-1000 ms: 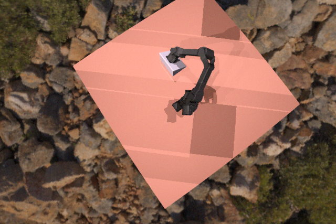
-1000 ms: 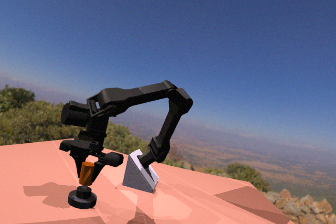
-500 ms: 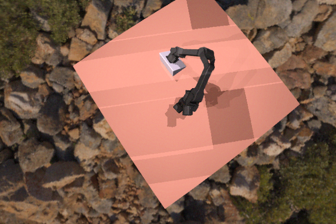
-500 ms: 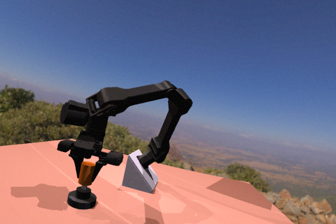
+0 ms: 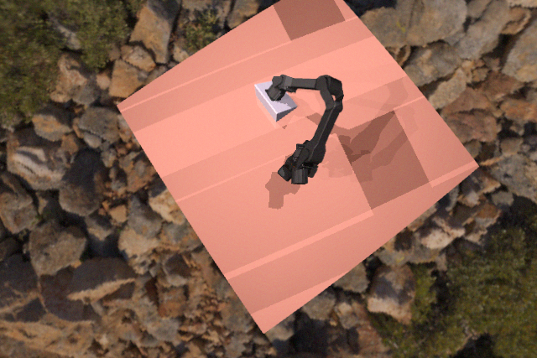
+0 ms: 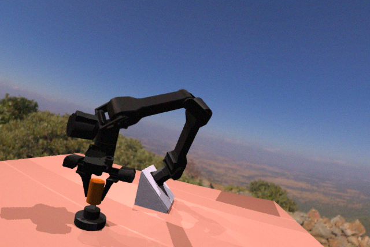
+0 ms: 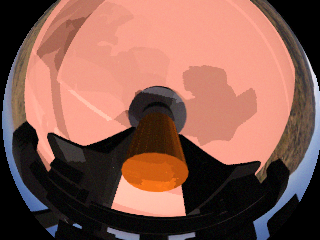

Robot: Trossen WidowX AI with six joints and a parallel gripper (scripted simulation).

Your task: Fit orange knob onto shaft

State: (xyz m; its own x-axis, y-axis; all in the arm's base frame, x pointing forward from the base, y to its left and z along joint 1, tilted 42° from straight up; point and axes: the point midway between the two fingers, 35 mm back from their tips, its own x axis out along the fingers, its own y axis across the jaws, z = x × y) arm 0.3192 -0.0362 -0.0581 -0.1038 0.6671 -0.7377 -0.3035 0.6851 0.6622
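The round black pedestal is 4 cm below my gripper tip. Also, from my gripper tip: orange knob 3 cm above.
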